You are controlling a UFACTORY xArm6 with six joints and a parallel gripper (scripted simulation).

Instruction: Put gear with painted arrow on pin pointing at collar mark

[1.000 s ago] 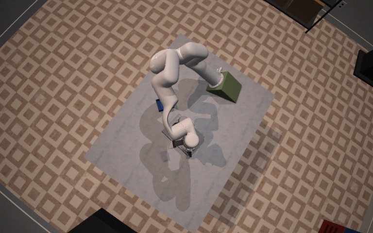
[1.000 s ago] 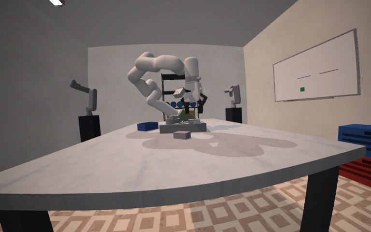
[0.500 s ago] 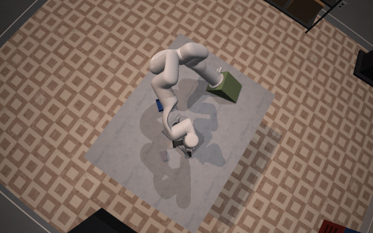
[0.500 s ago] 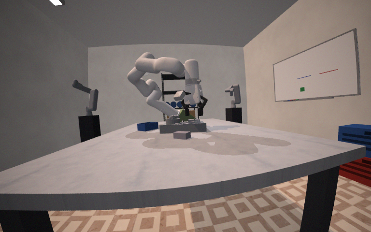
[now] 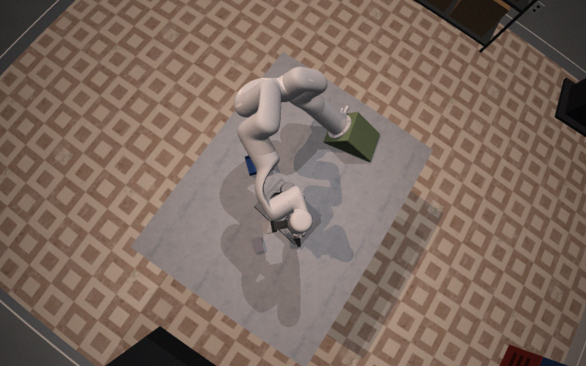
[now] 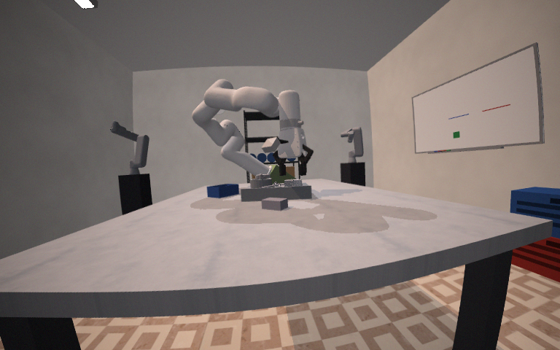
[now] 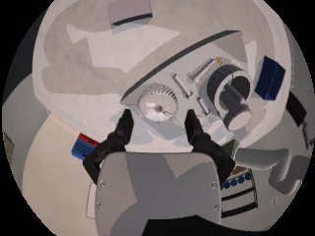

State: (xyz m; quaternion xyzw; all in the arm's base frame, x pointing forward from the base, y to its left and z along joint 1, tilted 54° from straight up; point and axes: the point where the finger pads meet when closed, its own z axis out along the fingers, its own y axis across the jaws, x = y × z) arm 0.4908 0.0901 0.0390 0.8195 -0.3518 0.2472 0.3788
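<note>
Now: hand 40 mm above the toothed gear. The rest, counted from my hand: blue box: 180 mm behind, 260 mm to the right, 80 mm below; small grey block: 130 mm ahead, 100 mm to the right, 80 mm below.
</note>
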